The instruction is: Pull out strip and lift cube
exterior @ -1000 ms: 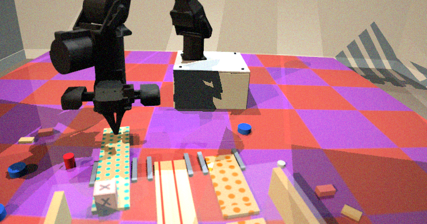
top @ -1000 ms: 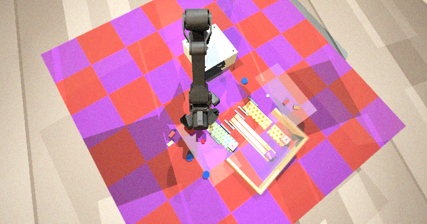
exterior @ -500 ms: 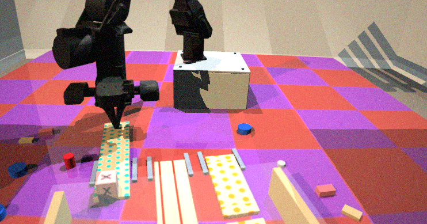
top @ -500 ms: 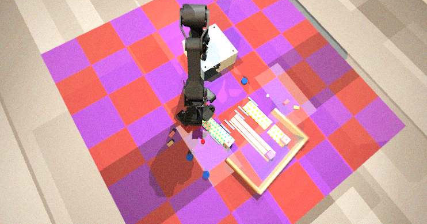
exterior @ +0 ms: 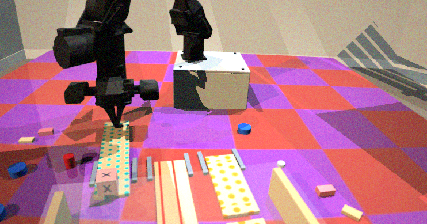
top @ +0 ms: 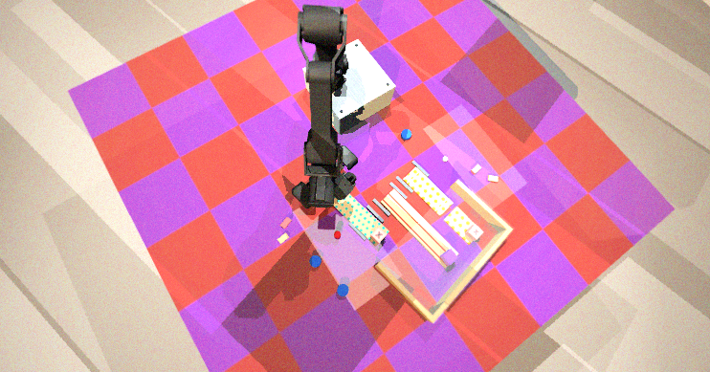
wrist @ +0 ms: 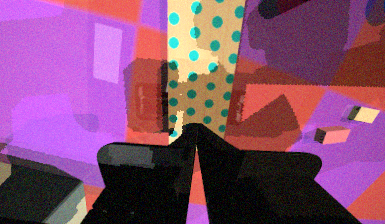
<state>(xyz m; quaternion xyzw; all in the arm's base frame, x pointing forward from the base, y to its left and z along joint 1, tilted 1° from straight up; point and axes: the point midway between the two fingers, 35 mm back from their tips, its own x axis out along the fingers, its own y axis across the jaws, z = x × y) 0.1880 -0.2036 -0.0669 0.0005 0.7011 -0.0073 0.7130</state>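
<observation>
Right now the teal-dotted strip is 90 mm ahead of my gripper tip. Round my gripper tip: red cylinder 120 mm ahead, 80 mm to the right, 10 mm above.
</observation>
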